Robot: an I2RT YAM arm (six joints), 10 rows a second.
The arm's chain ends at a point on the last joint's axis. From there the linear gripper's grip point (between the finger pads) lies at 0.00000 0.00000 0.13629 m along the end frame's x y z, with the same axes.
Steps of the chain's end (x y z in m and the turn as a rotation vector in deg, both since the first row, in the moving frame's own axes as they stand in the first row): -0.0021 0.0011 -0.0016 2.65 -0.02 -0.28; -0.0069 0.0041 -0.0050 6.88 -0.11 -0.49; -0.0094 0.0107 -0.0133 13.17 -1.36 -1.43; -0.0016 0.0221 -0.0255 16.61 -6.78 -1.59; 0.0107 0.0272 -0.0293 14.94 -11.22 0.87; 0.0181 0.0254 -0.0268 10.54 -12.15 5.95; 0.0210 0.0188 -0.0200 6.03 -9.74 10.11; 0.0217 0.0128 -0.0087 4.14 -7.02 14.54
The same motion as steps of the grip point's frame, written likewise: -0.0022 -0.0052 -0.0017 2.65 -0.02 -0.28; -0.0072 -0.0122 -0.0060 6.88 -0.11 -0.49; -0.0130 -0.0203 -0.0169 13.17 -1.36 -1.43; -0.0180 -0.0165 -0.0321 16.61 -6.78 -1.59; -0.0153 -0.0079 -0.0365 14.94 -11.22 0.87; -0.0091 -0.0008 -0.0321 10.54 -12.15 5.95; -0.0006 0.0026 -0.0227 6.03 -9.74 10.11; 0.0065 0.0010 -0.0101 4.14 -7.02 14.54
